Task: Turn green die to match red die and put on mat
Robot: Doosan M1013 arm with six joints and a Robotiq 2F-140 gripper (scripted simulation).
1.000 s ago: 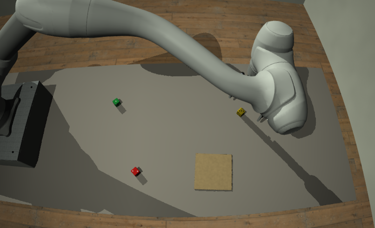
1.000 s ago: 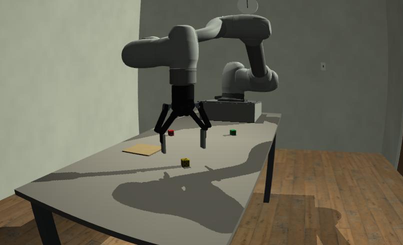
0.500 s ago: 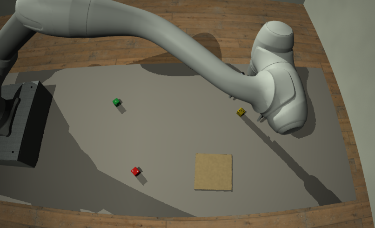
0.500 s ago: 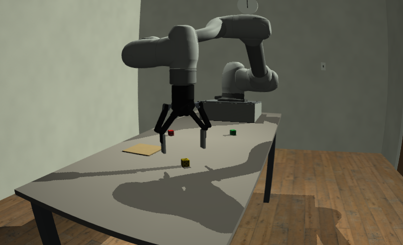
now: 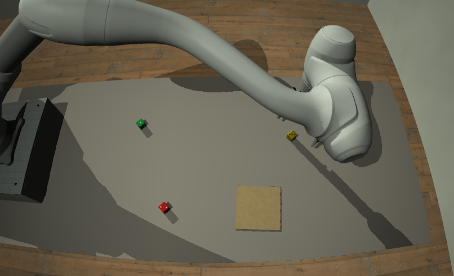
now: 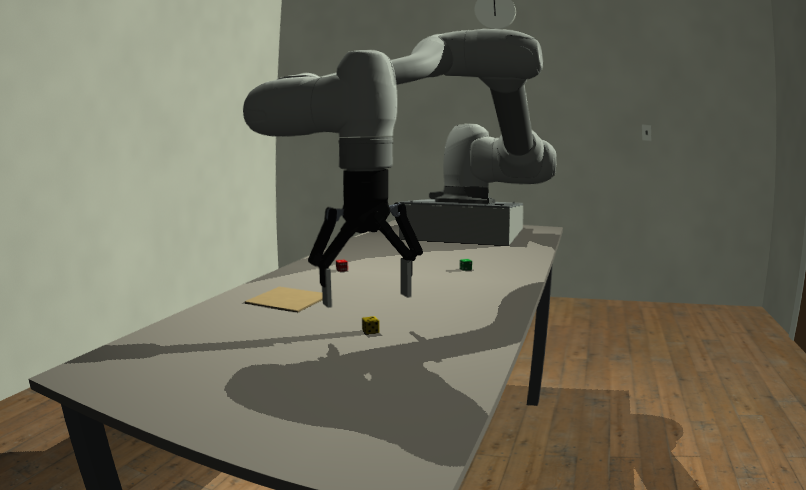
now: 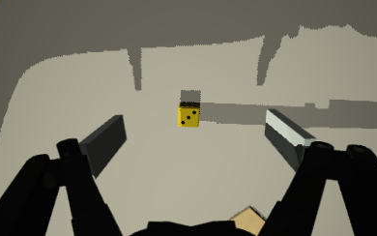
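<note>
Right now my hand is 6 cm above the yellow die and 1 cm past it. Also, from my hand: tan mat (24 cm to the right, 14 cm behind, 7 cm below); red die (43 cm behind, 24 cm to the right, 6 cm below); green die (53 cm behind, 6 cm to the left, 6 cm below).
</note>
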